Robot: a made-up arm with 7 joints.
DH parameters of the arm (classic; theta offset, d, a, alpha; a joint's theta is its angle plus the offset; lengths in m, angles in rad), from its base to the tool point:
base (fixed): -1.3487 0 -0.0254 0
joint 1: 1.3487 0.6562 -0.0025 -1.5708
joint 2: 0 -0.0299 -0.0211 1.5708
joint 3: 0 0.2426 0.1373 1.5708
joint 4: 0 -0.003 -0.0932 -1.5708
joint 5: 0 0.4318 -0.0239 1.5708
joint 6: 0 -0.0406 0.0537 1.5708
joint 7: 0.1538 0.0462 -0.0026 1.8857
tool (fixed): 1.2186 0.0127 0 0
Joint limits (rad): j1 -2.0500..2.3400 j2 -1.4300..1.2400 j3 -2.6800..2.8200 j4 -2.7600..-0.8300 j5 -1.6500..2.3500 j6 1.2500..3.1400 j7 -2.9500..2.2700
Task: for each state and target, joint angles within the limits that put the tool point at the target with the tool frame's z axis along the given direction. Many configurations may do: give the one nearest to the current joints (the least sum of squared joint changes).
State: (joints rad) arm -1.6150 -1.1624 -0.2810 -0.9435 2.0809 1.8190 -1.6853
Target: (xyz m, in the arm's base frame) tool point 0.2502 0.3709 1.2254 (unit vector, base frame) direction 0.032 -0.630 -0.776
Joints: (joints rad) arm -1.5906 -1.4300 0.4982 -1.4422 2.3500 1.7422 -2.5831
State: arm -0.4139 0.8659 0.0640 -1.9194 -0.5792 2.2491 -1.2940
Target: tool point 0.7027 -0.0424 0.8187 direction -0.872 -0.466 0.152
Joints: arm -0.1862 0.4880 0.0900 -1.2555 -0.8103 2.3377 -2.1622
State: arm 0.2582 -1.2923 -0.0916 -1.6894 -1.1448 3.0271 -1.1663
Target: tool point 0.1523 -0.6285 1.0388 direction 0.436 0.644 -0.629
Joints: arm 1.0341 -1.3416 -1.1271 -1.0626 -0.9927 2.8272 -1.3225
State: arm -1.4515 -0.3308 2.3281 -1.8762 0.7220 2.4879 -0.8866
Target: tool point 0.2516 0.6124 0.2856 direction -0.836 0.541 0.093
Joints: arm -1.4547 -1.1666 2.5246 -1.6423 0.6425 2.4956 -0.3412
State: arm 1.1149 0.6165 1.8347 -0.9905 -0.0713 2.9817 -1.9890
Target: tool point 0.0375 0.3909 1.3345 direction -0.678 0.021 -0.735
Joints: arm 0.5234 0.8224 2.2388 -0.9971 -0.2272 3.1079 -1.8612
